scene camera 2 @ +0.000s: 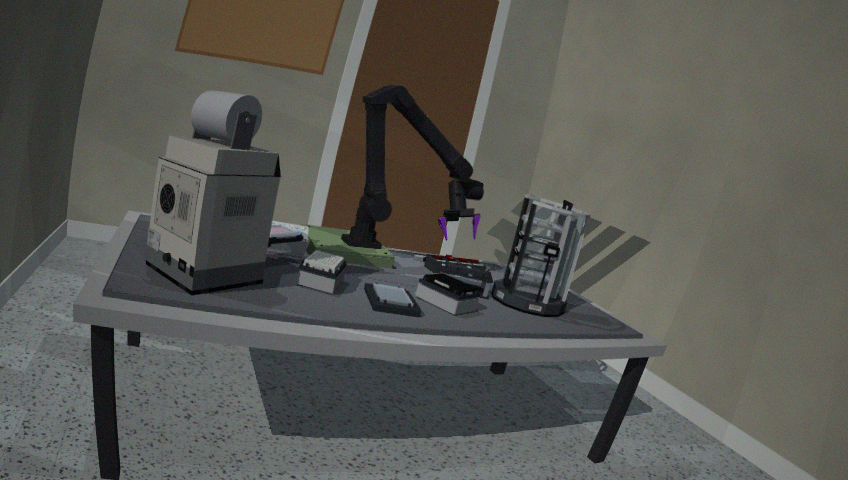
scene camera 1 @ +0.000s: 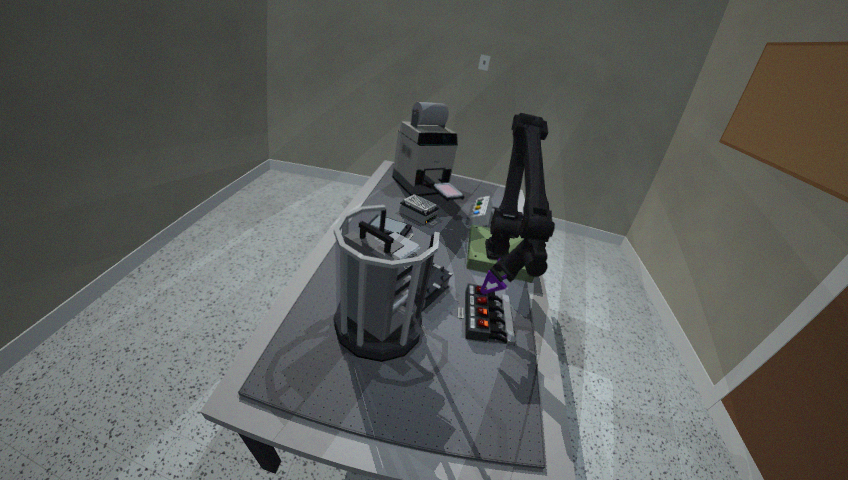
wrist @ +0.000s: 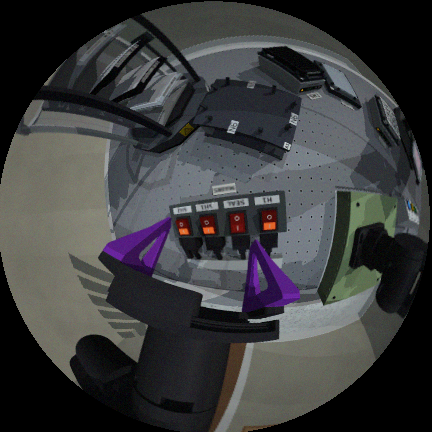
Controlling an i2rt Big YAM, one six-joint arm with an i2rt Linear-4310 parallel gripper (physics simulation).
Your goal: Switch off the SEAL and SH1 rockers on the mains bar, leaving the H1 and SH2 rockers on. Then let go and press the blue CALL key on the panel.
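Frame: origin at the arm's base, x down, y ahead, z right, level; millimetres.
Seen in the pictures: gripper, fingertip midpoint: (scene camera 2: pixel 460 239) (scene camera 1: pixel 485 287) (wrist: pixel 211 232); arm's base, origin of the base link: (scene camera 2: pixel 360 243) (scene camera 1: pixel 496 251) (wrist: pixel 366 243).
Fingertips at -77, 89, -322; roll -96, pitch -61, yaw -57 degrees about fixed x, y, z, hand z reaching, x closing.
Observation:
Offsets run from my fingertips to a thing's top centre, as dx, dy, dz.
The mains bar @(+64, -41, -8) (scene camera 1: pixel 476 336) (scene camera 2: pixel 453 258) (wrist: pixel 253 216) lies on the table. In the wrist view, the SEAL rocker @(+64, -8, +18) (wrist: pixel 237 223) is unlit. The SH1 rocker @(+64, -8, -32) (wrist: pixel 207 224), SH2 rocker @(+64, -7, -82) (wrist: pixel 183 227) and H1 rocker @(+64, -9, +68) (wrist: pixel 269 220) show orange. My gripper (scene camera 1: pixel 485 291) (scene camera 2: pixel 461 238) (wrist: pixel 211 232) is open and empty above the bar. In the wrist view one fingertip is beside the SH2 end, the other just below the gap between SEAL and H1. The panel @(+33, -51, +644) (scene camera 1: pixel 480 216) stands beyond the arm's base; its blue CALL key @(+45, -16, +574) (scene camera 1: pixel 476 212) is small here.
A round plate carousel @(-233, +298, -116) (scene camera 1: pixel 380 297) (scene camera 2: pixel 538 255) stands across from the bar, with a dark platform @(+41, +184, +73) (wrist: pixel 250 110) beside it. The green base plate (scene camera 1: pixel 483 255) (scene camera 2: pixel 324 237) (wrist: pixel 342 250) carries the arm. A sealer-like machine @(-339, +271, +904) (scene camera 1: pixel 425 154) (scene camera 2: pixel 232 226) and several low devices stand farther along.

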